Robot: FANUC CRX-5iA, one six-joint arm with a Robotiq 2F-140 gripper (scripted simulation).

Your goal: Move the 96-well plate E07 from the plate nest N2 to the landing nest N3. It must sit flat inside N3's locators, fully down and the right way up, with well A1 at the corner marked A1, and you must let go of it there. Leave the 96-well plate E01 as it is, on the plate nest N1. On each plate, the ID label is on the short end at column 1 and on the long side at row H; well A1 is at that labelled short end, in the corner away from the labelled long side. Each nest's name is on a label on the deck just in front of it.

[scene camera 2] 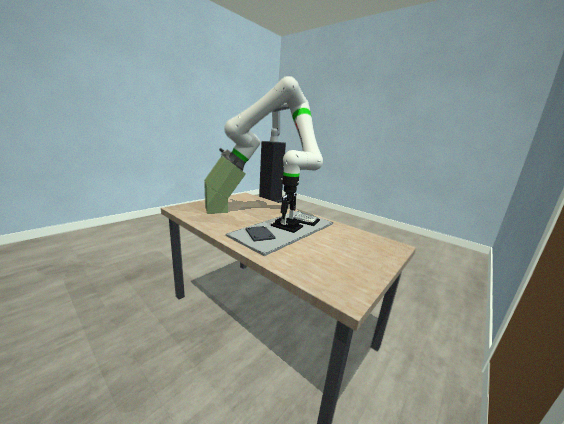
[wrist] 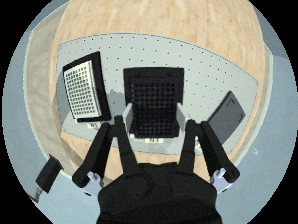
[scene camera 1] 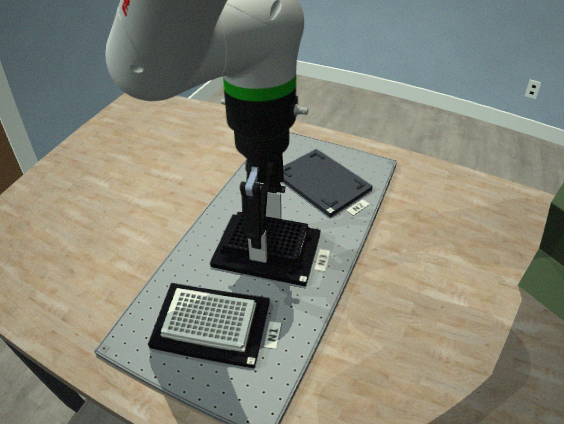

Labels:
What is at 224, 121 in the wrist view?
A plate nest N2.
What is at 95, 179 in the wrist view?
The gripper.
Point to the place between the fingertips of the gripper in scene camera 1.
266, 239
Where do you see a white plate E01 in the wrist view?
82, 102

